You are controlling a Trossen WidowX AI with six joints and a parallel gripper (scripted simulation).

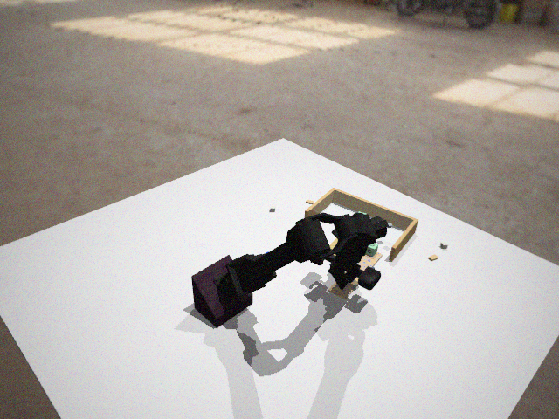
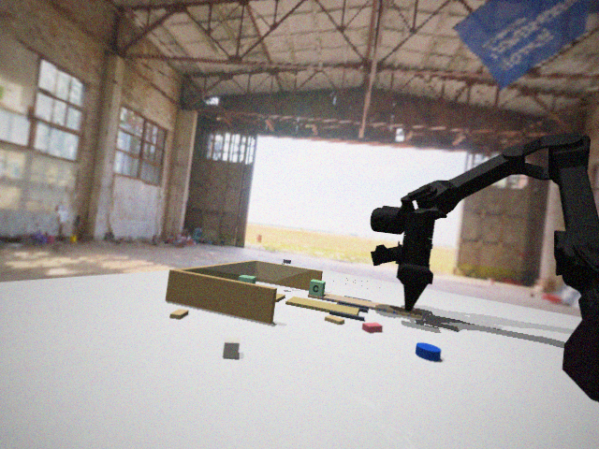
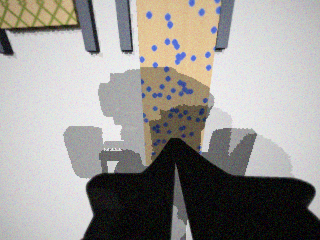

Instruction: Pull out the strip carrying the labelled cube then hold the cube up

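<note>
Right now my gripper tip is 90 mm short of the strip and 10 mm to the right of it. Round my gripper tip: grey disc: 280 mm ahead, 60 mm above, 30 mm to the left; blue disc: 240 mm to the left, 50 mm behind.
</note>
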